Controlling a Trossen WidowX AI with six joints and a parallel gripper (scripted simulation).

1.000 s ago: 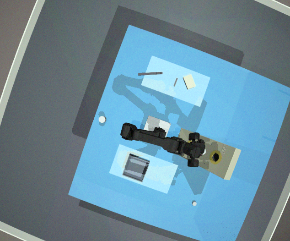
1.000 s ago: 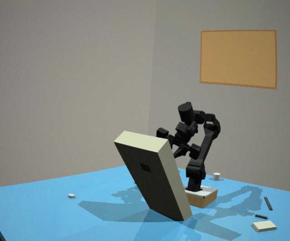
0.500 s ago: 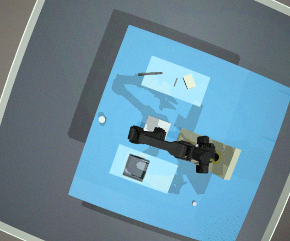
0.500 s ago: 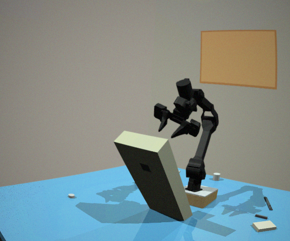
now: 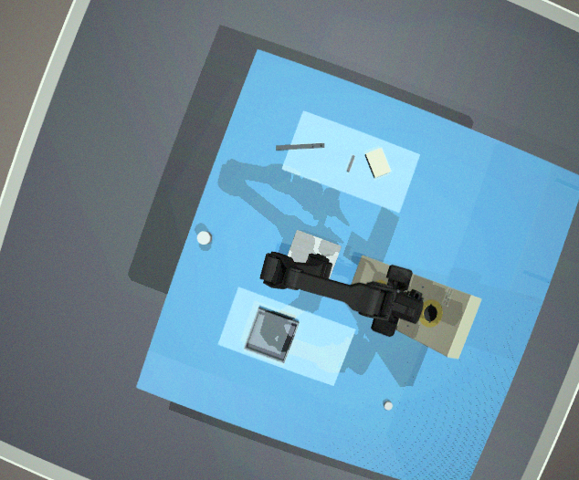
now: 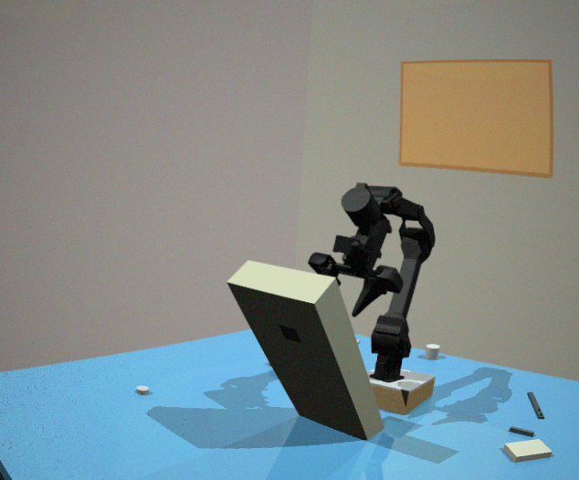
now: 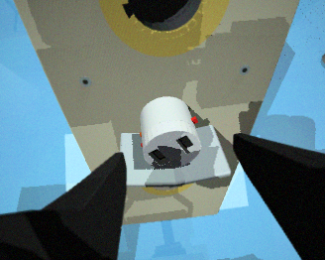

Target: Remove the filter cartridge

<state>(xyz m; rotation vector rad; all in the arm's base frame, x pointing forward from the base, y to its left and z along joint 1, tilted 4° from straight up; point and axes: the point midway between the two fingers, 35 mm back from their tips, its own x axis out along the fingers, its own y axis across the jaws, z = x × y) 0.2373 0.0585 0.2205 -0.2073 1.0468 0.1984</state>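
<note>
Now: gripper tip 5 cm above the round grey filter cartridge and 2 cm short of it. Round my gripper tip: cream block (37 cm to the left, 26 cm below, 24 cm behind); grey square tray (34 cm to the right, 25 cm below, 24 cm behind).
</note>
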